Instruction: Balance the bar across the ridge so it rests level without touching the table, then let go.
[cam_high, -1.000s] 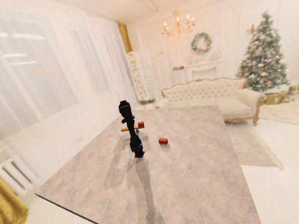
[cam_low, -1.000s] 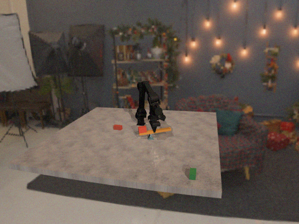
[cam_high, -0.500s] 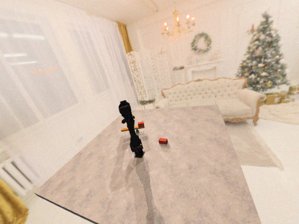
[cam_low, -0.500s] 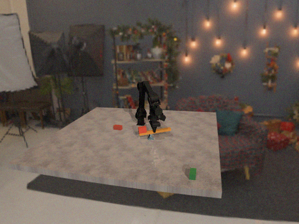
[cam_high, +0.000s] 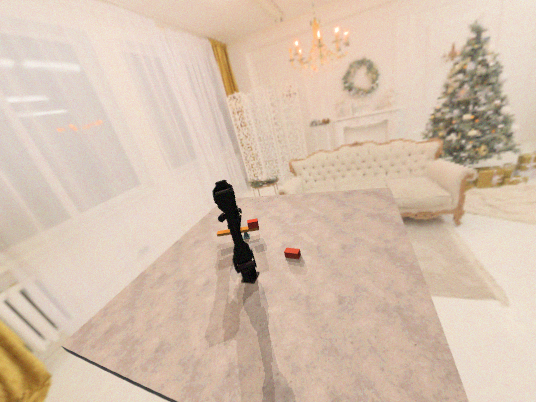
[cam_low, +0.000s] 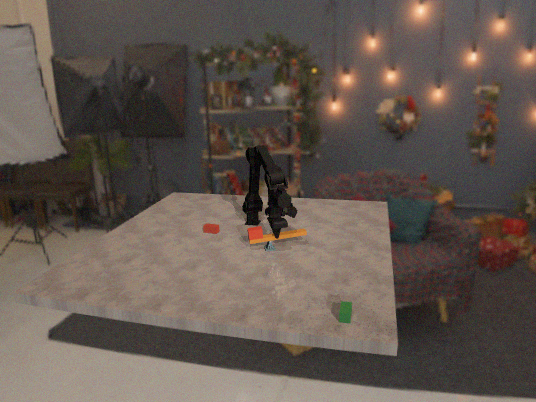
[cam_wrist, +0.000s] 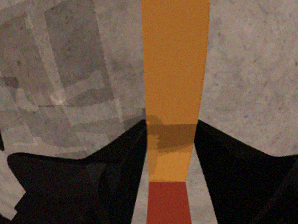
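My gripper tip is now 3 cm to the left of the small teal ridge, 3 cm above it and 1 cm short of it. From my gripper tip the other things lie so: green block: 46 cm ahead, 32 cm to the left, 4 cm below; then red block: 34 cm to the right, 13 cm behind, 4 cm below.
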